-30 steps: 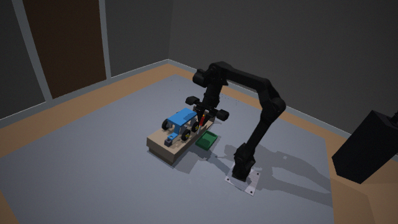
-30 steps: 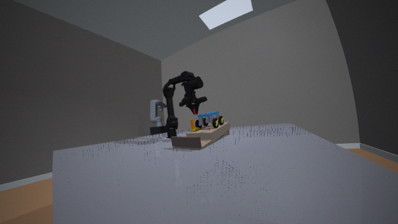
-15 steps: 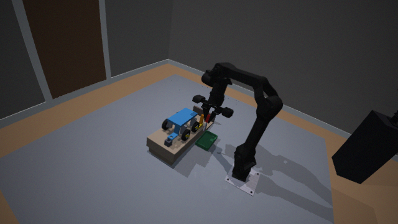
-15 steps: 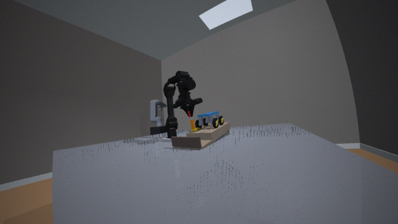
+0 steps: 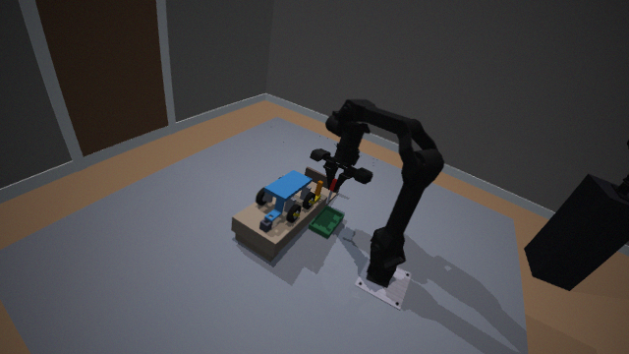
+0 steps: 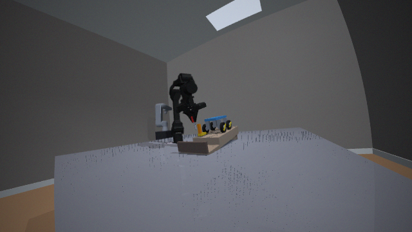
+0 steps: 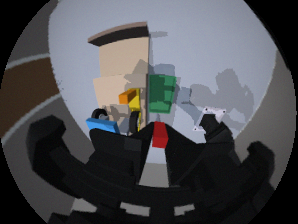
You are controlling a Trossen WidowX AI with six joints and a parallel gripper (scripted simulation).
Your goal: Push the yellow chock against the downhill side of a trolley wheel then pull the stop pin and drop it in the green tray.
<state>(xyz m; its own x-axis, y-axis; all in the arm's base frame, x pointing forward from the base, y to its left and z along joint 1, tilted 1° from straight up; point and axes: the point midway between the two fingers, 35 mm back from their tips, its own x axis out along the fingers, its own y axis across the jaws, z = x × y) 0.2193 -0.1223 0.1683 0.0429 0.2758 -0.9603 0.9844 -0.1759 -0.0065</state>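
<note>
Right now my gripper tip is right at the red-headed stop pin. The rest, counted from my gripper tip: green tray 1 cm behind, 14 cm below; blue trolley 11 cm ahead, 7 cm to the left, 3 cm below; yellow chock 5 cm ahead, 1 cm to the right, 5 cm below.
</note>
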